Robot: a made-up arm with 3 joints. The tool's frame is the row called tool. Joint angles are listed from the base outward. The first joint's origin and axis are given. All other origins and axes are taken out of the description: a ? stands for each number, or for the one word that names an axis. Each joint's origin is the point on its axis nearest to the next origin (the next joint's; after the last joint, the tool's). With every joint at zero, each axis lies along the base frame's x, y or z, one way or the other. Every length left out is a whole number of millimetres.
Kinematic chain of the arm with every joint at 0, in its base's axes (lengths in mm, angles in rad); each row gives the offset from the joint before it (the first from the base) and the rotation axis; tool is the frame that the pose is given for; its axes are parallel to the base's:
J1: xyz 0 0 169 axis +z
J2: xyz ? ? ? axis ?
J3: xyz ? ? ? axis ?
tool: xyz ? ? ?
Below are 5 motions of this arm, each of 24 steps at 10 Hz.
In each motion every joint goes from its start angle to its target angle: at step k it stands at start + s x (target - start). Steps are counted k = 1, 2, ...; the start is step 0. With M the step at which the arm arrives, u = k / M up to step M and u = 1 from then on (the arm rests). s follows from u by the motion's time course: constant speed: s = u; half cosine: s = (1 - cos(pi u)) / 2; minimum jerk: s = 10 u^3 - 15 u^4 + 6 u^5.
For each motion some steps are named. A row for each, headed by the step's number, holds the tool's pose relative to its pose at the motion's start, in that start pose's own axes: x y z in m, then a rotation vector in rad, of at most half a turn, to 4 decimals.
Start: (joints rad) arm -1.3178 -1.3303 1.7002
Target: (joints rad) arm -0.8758 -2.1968 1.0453
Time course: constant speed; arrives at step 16
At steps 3, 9, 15, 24:
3: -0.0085 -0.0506 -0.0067 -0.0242 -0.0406 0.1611
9: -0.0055 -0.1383 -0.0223 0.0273 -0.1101 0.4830
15: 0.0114 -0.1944 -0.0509 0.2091 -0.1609 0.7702
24: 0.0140 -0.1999 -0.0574 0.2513 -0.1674 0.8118

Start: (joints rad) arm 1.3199 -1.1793 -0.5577
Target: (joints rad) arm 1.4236 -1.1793 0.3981
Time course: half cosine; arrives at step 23
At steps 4, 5, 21, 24:
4: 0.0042 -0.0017 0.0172 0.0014 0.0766 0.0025
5: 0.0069 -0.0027 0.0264 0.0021 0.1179 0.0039
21: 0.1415 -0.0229 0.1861 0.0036 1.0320 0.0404
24: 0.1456 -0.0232 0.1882 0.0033 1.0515 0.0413

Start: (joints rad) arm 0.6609 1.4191 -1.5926
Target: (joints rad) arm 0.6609 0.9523 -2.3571
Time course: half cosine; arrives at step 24
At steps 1, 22, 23, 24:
1: -0.0004 0.0002 -0.0006 0.0000 -0.0033 -0.0020
22: -0.0185 0.0473 -0.1381 -0.1818 -0.7380 -0.4330
23: -0.0180 0.0475 -0.1396 -0.1864 -0.7472 -0.4380
24: -0.0178 0.0476 -0.1401 -0.1880 -0.7503 -0.4397

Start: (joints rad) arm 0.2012 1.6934 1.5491
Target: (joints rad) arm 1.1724 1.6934 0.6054
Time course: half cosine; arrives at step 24
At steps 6, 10, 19, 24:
6: 0.0622 0.0080 -0.0778 0.0174 -0.2794 -0.0016
10: 0.1908 0.0233 -0.1731 0.0438 -0.7069 -0.0087
19: 0.5860 0.0664 -0.2165 0.1056 -1.7096 -0.0503
24: 0.6649 0.0743 -0.1897 0.1176 -1.9063 -0.0633

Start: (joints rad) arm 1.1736 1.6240 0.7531
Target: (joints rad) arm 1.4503 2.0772 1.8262
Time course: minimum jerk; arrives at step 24
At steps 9, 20, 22, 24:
9: 0.0118 0.0358 0.0204 -0.0707 0.2192 -0.1034
20: 0.1001 0.1323 0.0416 -0.0608 0.7589 -0.4460
22: 0.1057 0.1357 0.0415 -0.0534 0.7821 -0.4620
24: 0.1066 0.1362 0.0415 -0.0521 0.7860 -0.4647

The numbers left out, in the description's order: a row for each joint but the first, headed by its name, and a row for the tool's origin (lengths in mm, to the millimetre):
J2: xyz -424 85 0, axis -x
J3: xyz 0 -142 82, axis +y
tool: xyz -195 0 23

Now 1 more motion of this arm.
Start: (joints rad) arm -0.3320 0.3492 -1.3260
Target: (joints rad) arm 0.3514 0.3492 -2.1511
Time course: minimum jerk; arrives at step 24
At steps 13, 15, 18, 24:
13: -0.0223 -0.1388 -0.1668 0.3765 -0.6062 0.0024
15: -0.0145 -0.1592 -0.2114 0.4757 -0.7564 -0.0258
18: 0.0004 -0.1758 -0.2612 0.5919 -0.9280 -0.0744
24: 0.0119 -0.1826 -0.2893 0.6617 -1.0291 -0.1121

